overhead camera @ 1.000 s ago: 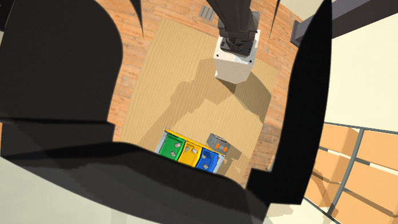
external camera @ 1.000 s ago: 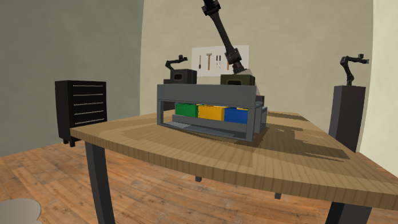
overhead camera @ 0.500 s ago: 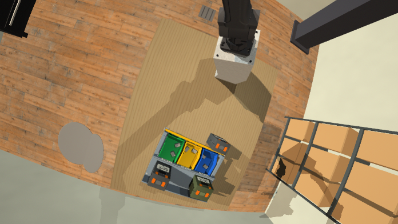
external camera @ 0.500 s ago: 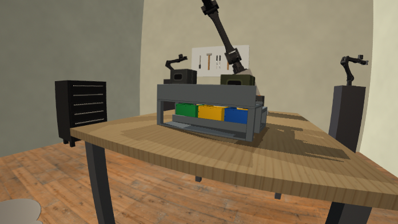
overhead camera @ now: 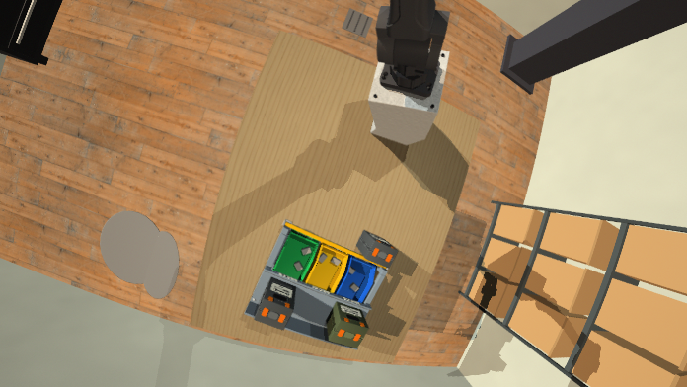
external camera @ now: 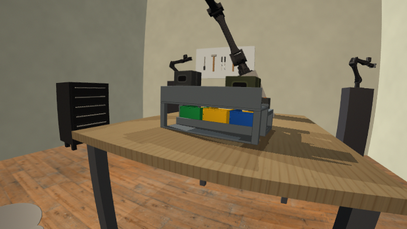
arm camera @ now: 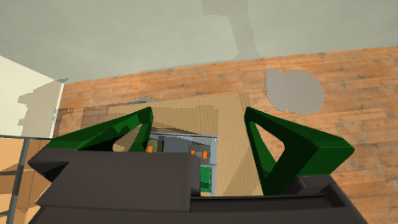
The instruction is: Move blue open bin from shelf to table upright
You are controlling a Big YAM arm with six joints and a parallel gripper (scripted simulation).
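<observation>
Right now my hand is 54 cm above the yellow rod, 24 cm past it and 18 cm to the right of it. The rest, counted from my hand: green bin (56 cm below, 15 cm behind, 6 cm to the left); black case (44 cm below, 5 cm behind, 4 cm to the left); olive case (45 cm below, 27 cm to the left, 2 cm behind).
</observation>
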